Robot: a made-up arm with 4 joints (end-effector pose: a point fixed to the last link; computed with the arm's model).
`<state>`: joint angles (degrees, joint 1 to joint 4).
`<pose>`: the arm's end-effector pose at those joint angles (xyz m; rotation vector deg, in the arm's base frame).
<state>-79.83 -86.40 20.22 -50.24</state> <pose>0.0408 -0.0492 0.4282 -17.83 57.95 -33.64</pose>
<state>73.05 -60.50 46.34 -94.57</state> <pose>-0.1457 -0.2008 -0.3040 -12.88 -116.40 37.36</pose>
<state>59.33 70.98 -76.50 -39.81</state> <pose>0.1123 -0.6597 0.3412 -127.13 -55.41 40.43</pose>
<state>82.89 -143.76 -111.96 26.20</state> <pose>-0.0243 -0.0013 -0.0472 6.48 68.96 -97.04</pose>
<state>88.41 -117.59 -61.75 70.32</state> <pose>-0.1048 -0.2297 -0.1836 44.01 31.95 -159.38</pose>
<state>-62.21 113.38 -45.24 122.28</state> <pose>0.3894 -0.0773 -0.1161 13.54 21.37 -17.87</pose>
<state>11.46 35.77 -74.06 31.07</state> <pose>0.1791 -0.5704 0.1787 -62.78 -51.09 -2.20</pose>
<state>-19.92 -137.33 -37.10 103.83</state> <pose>-0.2824 -0.0475 0.4222 61.38 -0.96 104.50</pose>
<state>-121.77 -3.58 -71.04 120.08</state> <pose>0.2094 -0.7193 -0.0223 -102.24 12.56 -10.81</pose>
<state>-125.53 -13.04 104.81 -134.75</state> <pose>0.0841 -0.4815 0.4890 70.26 -10.30 5.92</pose>
